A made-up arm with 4 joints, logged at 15 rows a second.
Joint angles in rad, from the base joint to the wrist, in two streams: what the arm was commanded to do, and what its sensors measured. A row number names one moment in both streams.
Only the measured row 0 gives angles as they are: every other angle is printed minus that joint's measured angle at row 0.
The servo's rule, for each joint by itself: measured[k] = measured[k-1] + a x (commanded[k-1-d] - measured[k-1]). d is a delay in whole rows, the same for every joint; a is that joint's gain. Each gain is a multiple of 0.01, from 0.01 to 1. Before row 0 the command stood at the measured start. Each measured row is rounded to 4 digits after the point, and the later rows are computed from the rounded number. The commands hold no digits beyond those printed.
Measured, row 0:
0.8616, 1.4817, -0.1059, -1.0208
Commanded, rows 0 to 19:
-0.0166, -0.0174, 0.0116, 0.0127
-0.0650, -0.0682, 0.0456, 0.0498
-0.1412, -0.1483, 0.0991, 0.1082
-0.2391, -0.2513, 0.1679, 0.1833
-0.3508, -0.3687, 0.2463, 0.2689
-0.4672, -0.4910, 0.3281, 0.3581
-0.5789, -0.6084, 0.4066, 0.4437
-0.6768, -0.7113, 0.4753, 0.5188
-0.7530, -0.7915, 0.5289, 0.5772
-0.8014, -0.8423, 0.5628, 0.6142
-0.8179, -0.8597, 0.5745, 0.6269
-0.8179, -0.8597, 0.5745, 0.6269
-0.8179, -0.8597, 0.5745, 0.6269
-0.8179, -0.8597, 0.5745, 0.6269
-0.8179, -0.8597, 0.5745, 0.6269
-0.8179, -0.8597, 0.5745, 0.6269
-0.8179, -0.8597, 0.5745, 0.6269
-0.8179, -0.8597, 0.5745, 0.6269
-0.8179, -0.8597, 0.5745, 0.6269
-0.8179, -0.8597, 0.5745, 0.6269
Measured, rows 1 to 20:
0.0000, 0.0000, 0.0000, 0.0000
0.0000, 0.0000, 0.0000, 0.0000
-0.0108, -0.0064, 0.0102, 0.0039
-0.0460, -0.0293, 0.0414, 0.0181
-0.1079, -0.0733, 0.0922, 0.0460
-0.1932, -0.1392, 0.1588, 0.0886
-0.2956, -0.2241, 0.2358, 0.1445
-0.4071, -0.3229, 0.3170, 0.2107
-0.5188, -0.4285, 0.3958, 0.2829
-0.6215, -0.5331, 0.4658, 0.3560
-0.7070, -0.6287, 0.5213, 0.4246
-0.7684, -0.7077, 0.5578, 0.4834
-0.8006, -0.7639, 0.5725, 0.5279
-0.8118, -0.7993, 0.5743, 0.5586
-0.8158, -0.8216, 0.5745, 0.5798
-0.8172, -0.8357, 0.5745, 0.5944
-0.8177, -0.8446, 0.5745, 0.6045
-0.8178, -0.8502, 0.5745, 0.6114
-0.8179, -0.8537, 0.5745, 0.6162
-0.8179, -0.8559, 0.5745, 0.6195
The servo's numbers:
d 2
a 0.65 0.37 0.88 0.31

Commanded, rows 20 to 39:
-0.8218, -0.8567, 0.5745, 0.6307
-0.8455, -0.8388, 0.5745, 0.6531
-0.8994, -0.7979, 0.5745, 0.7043
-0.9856, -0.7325, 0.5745, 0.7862
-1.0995, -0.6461, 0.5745, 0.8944
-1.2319, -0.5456, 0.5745, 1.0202
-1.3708, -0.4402, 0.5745, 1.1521
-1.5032, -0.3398, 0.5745, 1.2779
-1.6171, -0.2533, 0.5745, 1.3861
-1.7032, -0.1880, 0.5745, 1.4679
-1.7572, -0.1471, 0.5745, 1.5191
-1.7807, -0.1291, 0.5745, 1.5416
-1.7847, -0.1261, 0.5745, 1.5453
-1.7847, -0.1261, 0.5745, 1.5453
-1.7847, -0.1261, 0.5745, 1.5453
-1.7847, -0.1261, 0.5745, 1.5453
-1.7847, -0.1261, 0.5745, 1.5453
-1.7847, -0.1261, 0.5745, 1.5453
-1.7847, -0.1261, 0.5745, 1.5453
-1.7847, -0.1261, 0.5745, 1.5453
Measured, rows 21 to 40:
-0.8179, -0.8573, 0.5745, 0.6218
-0.8179, -0.8582, 0.5745, 0.6234
-0.8204, -0.8576, 0.5745, 0.6257
-0.8367, -0.8506, 0.5745, 0.6342
-0.8775, -0.8311, 0.5745, 0.6559
-0.9478, -0.7946, 0.5745, 0.6963
-1.0464, -0.7397, 0.5745, 0.7577
-1.1670, -0.6679, 0.5745, 0.8391
-1.2995, -0.5837, 0.5745, 0.9361
-1.4319, -0.4935, 0.5745, 1.0421
-1.5523, -0.4046, 0.5745, 1.1487
-1.6504, -0.3245, 0.5745, 1.2477
-1.7198, -0.2589, 0.5745, 1.3318
-1.7594, -0.2109, 0.5745, 1.3968
-1.7758, -0.1795, 0.5745, 1.4428
-1.7816, -0.1597, 0.5745, 1.4746
-1.7836, -0.1473, 0.5745, 1.4965
-1.7843, -0.1395, 0.5745, 1.5116
-1.7846, -0.1345, 0.5745, 1.5220
-1.7847, -0.1314, 0.5745, 1.5292

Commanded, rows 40 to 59:
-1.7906, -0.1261, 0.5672, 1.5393
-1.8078, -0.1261, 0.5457, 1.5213
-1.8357, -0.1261, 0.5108, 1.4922
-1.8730, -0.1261, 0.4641, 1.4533
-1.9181, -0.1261, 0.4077, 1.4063
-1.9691, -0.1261, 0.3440, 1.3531
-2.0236, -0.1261, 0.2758, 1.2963
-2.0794, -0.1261, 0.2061, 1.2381
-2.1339, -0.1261, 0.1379, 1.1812
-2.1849, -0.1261, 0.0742, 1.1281
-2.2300, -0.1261, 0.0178, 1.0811
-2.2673, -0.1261, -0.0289, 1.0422
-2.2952, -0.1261, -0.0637, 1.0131
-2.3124, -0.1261, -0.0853, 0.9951
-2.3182, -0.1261, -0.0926, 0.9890
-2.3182, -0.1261, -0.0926, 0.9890
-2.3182, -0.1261, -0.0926, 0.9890
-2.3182, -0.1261, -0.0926, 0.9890
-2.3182, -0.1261, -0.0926, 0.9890
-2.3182, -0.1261, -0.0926, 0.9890
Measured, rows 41 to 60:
-1.7847, -0.1294, 0.5745, 1.5342
-1.7847, -0.1282, 0.5745, 1.5376
-1.7885, -0.1274, 0.5681, 1.5381
-1.8010, -0.1269, 0.5484, 1.5329
-1.8236, -0.1266, 0.5153, 1.5203
-1.8557, -0.1264, 0.4702, 1.4995
-1.8963, -0.1263, 0.4152, 1.4706
-1.9436, -0.1262, 0.3525, 1.4342
-1.9956, -0.1262, 0.2850, 1.3915
-2.0501, -0.1262, 0.2156, 1.3439
-2.1046, -0.1262, 0.1472, 1.2935
-2.1568, -0.1262, 0.0830, 1.2422
-2.2044, -0.1262, 0.0256, 1.1923
-2.2453, -0.1262, -0.0224, 1.1458
-2.2777, -0.1262, -0.0587, 1.1047
-2.3003, -0.1262, -0.0821, 1.0707
-2.3119, -0.1262, -0.0913, 1.0454
-2.3160, -0.1262, -0.0924, 1.0279
-2.3174, -0.1262, -0.0926, 1.0158
-2.3179, -0.1262, -0.0926, 1.0075

